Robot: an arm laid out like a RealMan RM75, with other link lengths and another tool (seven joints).
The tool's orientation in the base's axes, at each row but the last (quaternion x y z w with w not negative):
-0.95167 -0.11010 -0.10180 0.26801
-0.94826 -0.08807 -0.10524 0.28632
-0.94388 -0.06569 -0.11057 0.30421
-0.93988 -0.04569 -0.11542 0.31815
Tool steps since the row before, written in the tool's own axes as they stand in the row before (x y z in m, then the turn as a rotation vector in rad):
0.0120 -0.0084 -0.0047 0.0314 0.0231 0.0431
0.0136 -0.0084 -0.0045 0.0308 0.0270 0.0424
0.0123 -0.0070 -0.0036 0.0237 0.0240 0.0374
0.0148 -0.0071 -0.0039 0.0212 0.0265 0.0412
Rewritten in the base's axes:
0.0086 0.0063 0.0111 0.0419 0.0086 -0.0393
0.0105 0.0058 0.0115 0.0421 0.0049 -0.0410
0.0099 0.0042 0.0098 0.0338 0.0040 -0.0371
0.0125 0.0034 0.0108 0.0325 0.0043 -0.0421

